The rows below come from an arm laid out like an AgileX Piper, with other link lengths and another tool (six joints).
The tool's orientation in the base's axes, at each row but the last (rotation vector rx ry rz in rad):
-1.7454 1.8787 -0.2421
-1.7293 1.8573 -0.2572
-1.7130 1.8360 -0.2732
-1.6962 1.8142 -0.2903
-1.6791 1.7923 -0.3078
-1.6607 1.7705 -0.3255
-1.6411 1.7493 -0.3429
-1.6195 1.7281 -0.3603
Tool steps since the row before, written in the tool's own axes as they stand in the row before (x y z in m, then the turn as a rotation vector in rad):
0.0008 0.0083 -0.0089 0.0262 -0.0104 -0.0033
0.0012 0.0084 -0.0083 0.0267 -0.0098 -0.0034
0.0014 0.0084 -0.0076 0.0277 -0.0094 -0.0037
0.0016 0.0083 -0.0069 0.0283 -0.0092 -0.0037
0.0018 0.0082 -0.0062 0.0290 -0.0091 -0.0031
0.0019 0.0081 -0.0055 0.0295 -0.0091 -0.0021
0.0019 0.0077 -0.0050 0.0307 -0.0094 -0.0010
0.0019 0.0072 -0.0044 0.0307 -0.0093 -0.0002
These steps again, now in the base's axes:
-0.0117 -0.0017 0.0031 0.0073 -0.0274 0.0007
-0.0115 -0.0020 0.0021 0.0068 -0.0278 0.0003
-0.0112 -0.0020 0.0012 0.0063 -0.0288 0.0000
-0.0107 -0.0021 0.0003 0.0062 -0.0293 -0.0003
-0.0102 -0.0021 -0.0006 0.0065 -0.0298 -0.0010
-0.0097 -0.0020 -0.0014 0.0071 -0.0301 -0.0019
-0.0090 -0.0019 -0.0018 0.0081 -0.0310 -0.0028
-0.0082 -0.0018 -0.0022 0.0086 -0.0307 -0.0035

